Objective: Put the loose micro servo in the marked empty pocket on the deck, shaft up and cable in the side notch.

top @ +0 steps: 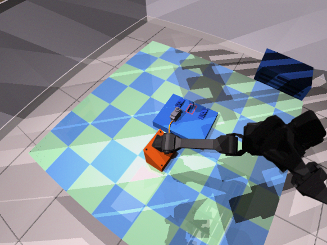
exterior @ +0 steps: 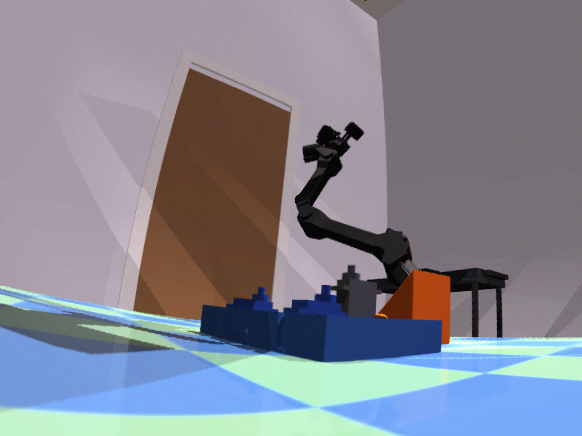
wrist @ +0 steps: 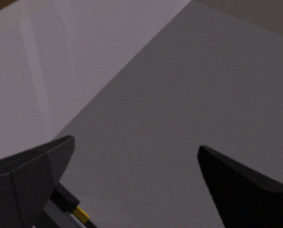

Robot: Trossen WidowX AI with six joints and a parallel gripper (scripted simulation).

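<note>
My gripper tip is 670 mm above the blue deck, 450 mm short of it and 360 mm to the right of it.
</note>
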